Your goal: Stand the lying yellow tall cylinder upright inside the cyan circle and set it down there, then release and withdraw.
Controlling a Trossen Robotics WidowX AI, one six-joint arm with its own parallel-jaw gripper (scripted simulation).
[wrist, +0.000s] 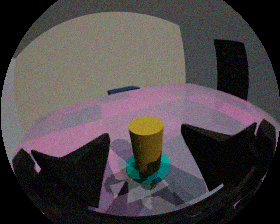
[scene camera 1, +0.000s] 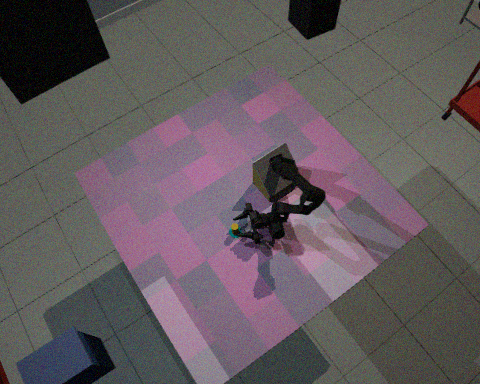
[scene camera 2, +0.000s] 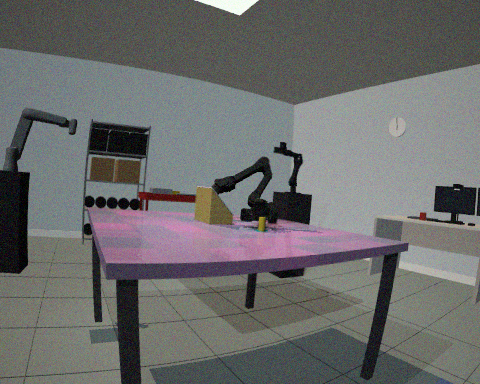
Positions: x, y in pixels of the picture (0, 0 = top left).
Scene:
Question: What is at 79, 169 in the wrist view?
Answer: My gripper.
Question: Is my gripper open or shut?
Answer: Open.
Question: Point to a yellow tall cylinder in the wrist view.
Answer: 146, 133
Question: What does my gripper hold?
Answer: Nothing.

